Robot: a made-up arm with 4 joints. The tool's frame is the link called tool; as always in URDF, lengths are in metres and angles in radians. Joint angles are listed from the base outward. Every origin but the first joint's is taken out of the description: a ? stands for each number. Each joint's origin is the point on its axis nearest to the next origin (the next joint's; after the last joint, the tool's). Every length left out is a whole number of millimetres.
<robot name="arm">
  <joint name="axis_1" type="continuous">
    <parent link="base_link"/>
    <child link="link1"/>
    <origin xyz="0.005 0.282 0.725"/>
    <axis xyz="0 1 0"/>
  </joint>
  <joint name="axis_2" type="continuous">
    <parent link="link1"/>
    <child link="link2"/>
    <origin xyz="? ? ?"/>
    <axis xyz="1 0 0"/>
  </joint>
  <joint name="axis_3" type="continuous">
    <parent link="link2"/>
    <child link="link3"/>
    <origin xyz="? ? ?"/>
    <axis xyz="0 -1 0"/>
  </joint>
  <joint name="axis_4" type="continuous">
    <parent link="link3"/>
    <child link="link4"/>
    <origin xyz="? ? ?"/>
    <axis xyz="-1 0 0"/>
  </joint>
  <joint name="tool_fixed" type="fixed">
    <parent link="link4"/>
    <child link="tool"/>
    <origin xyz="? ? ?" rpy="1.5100 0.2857 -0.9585"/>
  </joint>
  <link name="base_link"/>
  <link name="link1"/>
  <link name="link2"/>
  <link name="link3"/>
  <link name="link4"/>
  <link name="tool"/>
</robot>
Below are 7 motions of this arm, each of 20 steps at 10 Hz.
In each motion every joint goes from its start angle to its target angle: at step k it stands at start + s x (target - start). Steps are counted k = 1, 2, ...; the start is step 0. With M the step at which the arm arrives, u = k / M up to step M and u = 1 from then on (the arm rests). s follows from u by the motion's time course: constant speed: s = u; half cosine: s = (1 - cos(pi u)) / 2; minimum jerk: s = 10 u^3 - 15 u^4 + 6 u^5.
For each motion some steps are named. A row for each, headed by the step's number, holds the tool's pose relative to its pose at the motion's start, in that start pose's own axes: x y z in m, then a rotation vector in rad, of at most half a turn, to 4 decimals.
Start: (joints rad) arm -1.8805 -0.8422 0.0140 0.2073
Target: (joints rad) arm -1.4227 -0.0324 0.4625 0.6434
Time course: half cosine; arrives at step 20
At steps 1, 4, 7, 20:
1: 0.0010 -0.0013 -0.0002 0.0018 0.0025 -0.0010
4: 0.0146 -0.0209 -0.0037 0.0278 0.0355 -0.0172
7: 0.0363 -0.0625 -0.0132 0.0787 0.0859 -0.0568
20: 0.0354 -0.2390 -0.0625 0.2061 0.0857 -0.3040

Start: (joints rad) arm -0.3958 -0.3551 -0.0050 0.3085
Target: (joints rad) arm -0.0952 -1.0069 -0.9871 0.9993
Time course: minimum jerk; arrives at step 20
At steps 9, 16, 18, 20:
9: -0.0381 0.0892 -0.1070 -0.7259 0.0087 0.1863
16: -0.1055 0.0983 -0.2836 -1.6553 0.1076 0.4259
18: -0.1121 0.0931 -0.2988 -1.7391 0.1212 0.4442
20: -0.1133 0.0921 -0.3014 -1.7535 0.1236 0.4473

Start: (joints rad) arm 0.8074 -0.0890 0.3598 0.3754
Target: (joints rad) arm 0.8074 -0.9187 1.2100 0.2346
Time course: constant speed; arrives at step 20
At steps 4, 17, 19, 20:
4: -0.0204 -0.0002 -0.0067 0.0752 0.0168 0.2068
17: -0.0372 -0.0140 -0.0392 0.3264 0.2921 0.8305
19: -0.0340 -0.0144 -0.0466 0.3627 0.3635 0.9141
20: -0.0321 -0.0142 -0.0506 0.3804 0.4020 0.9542

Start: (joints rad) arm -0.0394 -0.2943 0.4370 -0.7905
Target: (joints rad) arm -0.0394 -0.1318 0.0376 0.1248
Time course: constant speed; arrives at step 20
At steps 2, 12, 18, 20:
2: -0.0059 0.0033 -0.0049 -0.0528 -0.0516 0.0454
12: -0.0256 0.0160 -0.0351 -0.3620 -0.2736 0.2431
18: -0.0294 0.0201 -0.0550 -0.5784 -0.3690 0.3415
20: -0.0295 0.0208 -0.0615 -0.6546 -0.3931 0.3715

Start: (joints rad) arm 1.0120 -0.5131 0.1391 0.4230
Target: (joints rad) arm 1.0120 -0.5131 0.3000 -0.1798
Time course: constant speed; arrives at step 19
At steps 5, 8, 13, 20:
5: 0.0067 -0.0086 0.0075 0.1228 0.0276 -0.1054
8: 0.0107 -0.0146 0.0116 0.1965 0.0473 -0.1677
13: 0.0175 -0.0260 0.0177 0.3189 0.0854 -0.2702
20: 0.0255 -0.0416 0.0231 0.4646 0.1398 -0.3912

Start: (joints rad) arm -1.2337 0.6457 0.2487 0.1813
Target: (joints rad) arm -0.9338 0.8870 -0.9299 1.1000
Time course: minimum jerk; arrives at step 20
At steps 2, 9, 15, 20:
2: 0.0003 0.0013 -0.0007 -0.0132 -0.0035 -0.0022
9: 0.0338 0.0421 -0.0437 -0.6264 -0.0400 -0.1106
15: 0.1062 0.0288 -0.0981 -1.2808 0.2608 -0.2634
20: 0.1218 0.0177 -0.1060 -1.3873 0.3721 -0.2974

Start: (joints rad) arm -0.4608 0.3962 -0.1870 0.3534
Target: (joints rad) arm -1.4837 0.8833 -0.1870 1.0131
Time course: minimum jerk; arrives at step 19
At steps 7, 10, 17, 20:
7: -0.0098 -0.0201 0.0275 0.1741 0.0638 0.2223
10: -0.0137 -0.0445 0.0438 0.3675 0.1161 0.4661
17: -0.0125 -0.0737 0.0438 0.6828 0.1618 0.8451
20: -0.0125 -0.0741 0.0435 0.6902 0.1623 0.8535

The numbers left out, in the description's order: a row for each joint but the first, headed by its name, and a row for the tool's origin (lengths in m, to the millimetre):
axis_2: 0.219 0.000 -0.015
axis_3: 0.000 -0.175 0.111
axis_4: -0.152 0.000 0.031
tool: 0.000 -0.018 0.069

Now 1 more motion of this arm.
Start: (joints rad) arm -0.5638 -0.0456 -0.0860 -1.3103
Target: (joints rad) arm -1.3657 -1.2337 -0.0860 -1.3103
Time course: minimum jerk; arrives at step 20
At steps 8, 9, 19, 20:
8: -0.1022 -0.0815 -0.0080 -0.1447 0.1598 0.3997
9: -0.1252 -0.1109 -0.0024 -0.1694 0.2013 0.5185
19: -0.1691 -0.3344 0.0723 -0.1402 0.4025 1.3380
20: -0.1689 -0.3349 0.0724 -0.1398 0.4027 1.3396

